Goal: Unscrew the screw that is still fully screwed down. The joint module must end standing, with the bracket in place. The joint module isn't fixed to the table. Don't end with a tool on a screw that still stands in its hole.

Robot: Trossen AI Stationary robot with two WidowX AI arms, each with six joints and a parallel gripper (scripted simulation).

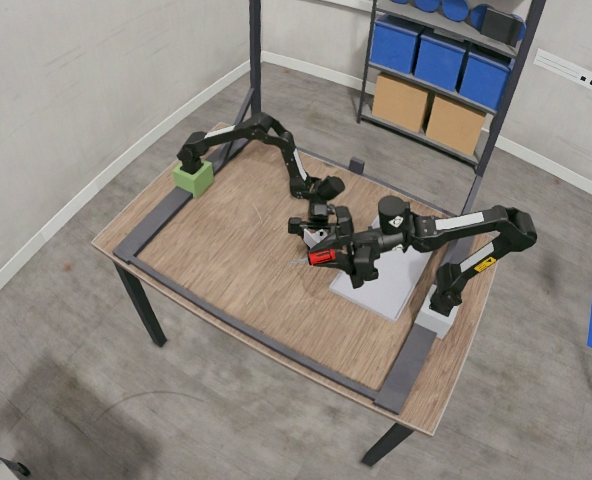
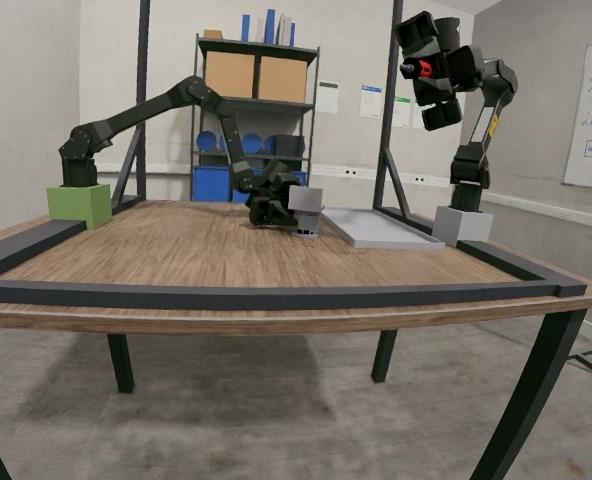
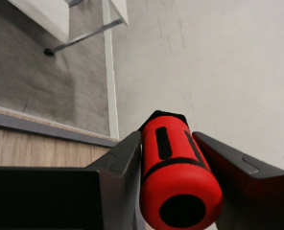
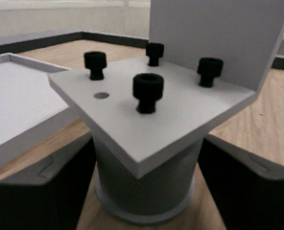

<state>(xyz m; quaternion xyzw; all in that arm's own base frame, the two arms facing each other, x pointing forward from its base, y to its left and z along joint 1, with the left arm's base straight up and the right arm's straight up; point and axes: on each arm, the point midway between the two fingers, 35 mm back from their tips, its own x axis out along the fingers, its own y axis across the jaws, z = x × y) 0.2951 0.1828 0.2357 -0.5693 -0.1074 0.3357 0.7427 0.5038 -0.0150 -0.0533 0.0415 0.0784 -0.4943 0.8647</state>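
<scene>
Right now the red screwdriver is 2 cm ahead of my left hand, 2 cm to the right of it and 1 cm below it. Round my left hand: grey joint module: 21 cm behind, 12 cm to the right, 29 cm below; dark frame rail: 13 cm ahead, 16 cm to the right, 31 cm below; grey bracket: 21 cm behind, 13 cm to the right, 25 cm below.
Right now my right hand is 2 cm short of the grey joint module and 2 cm to the right of it. The rest, counted from my right hand: dark frame rail (36 cm ahead, 2 cm to the right, 2 cm below); then grey bracket (2 cm ahead, 2 cm to the left, 4 cm above); then shallow grey tray (10 cm behind, 21 cm to the left, 3 cm below).
</scene>
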